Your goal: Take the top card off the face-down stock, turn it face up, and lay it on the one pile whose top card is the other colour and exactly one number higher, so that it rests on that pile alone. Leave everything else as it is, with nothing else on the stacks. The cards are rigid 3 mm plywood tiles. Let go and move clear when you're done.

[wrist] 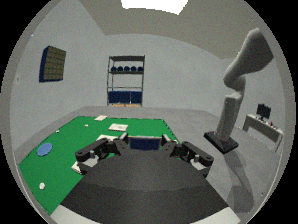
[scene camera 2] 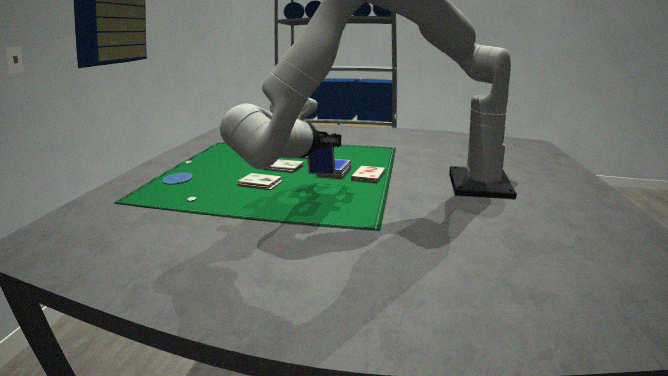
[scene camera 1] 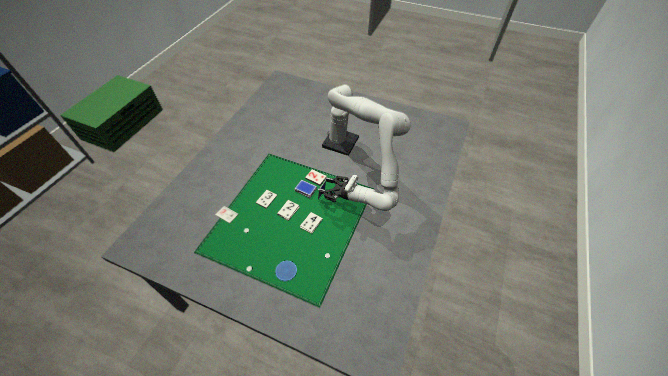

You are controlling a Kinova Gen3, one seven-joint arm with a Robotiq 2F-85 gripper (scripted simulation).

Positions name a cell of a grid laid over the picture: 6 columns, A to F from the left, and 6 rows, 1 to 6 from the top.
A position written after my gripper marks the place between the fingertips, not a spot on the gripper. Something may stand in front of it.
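I see my gripper (wrist: C4), and I see a green mat (scene camera 2: C4). The same green mat (wrist: B5) can be seen there too, and scene camera 1 also shows the mat (scene camera 1: C4).
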